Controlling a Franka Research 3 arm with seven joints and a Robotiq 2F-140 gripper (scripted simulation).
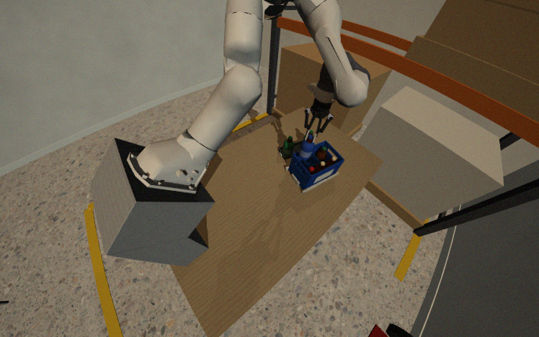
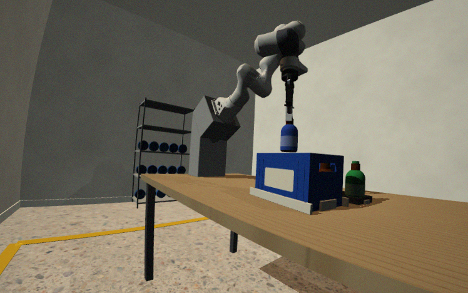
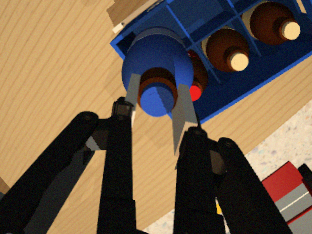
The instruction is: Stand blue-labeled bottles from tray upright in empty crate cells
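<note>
Right now my hand is 9 cm above the blue-labeled bottle. Round my hand: dark tray 34 cm below, 18 cm ahead, 11 cm to the left; crate 27 cm below, 8 cm to the right, 6 cm ahead.
</note>
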